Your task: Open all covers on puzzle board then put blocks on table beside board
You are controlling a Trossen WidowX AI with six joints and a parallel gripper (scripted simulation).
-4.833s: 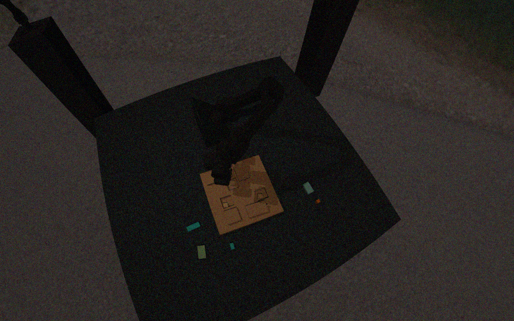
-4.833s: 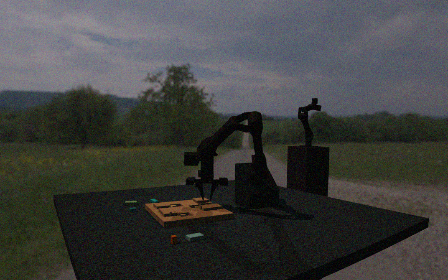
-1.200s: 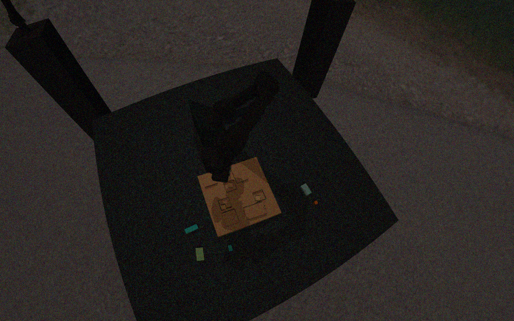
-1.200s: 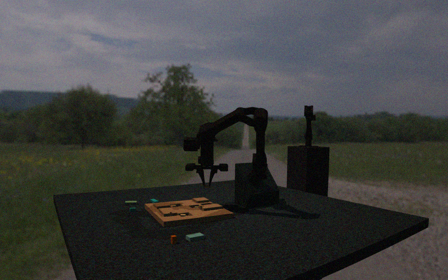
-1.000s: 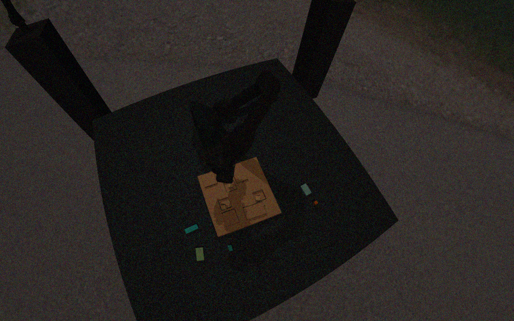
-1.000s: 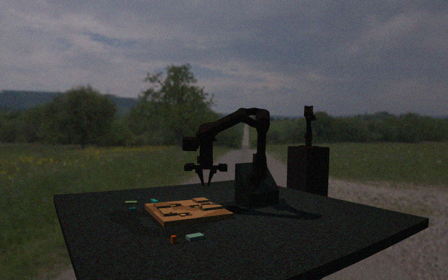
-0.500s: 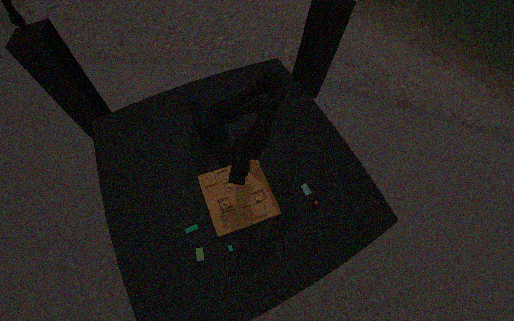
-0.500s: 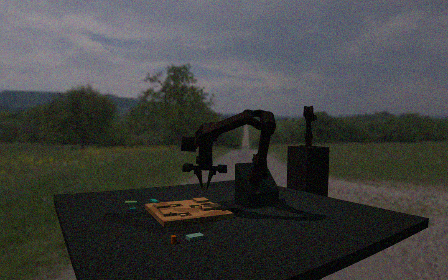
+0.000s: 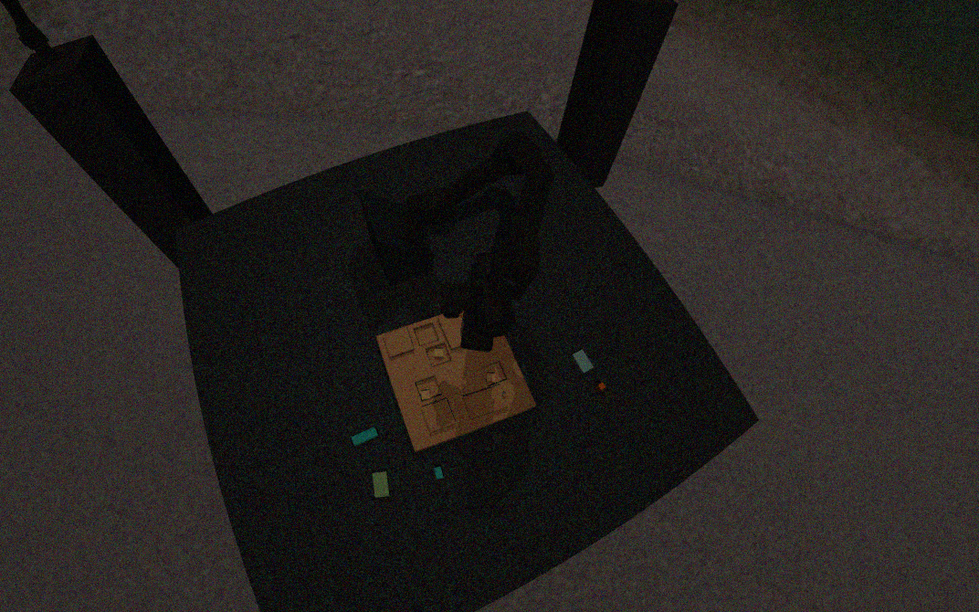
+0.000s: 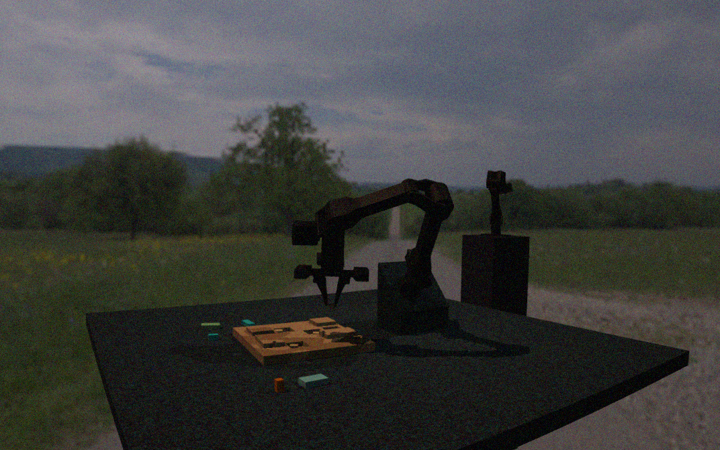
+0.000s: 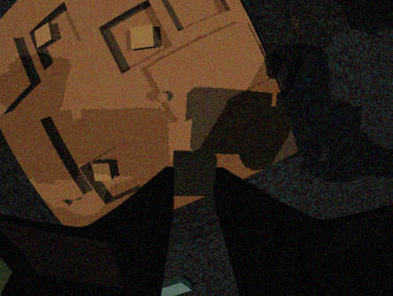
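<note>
The tan puzzle board lies 5 cm ahead of my gripper tip, 9 cm to the right of it and 9 cm below it. The rest, counted from my gripper tip: pale teal block: 14 cm ahead, 23 cm to the left, 10 cm below; then small orange block: 22 cm ahead, 25 cm to the left, 10 cm below; then small teal block: 27 cm ahead, 19 cm to the right, 10 cm below.
</note>
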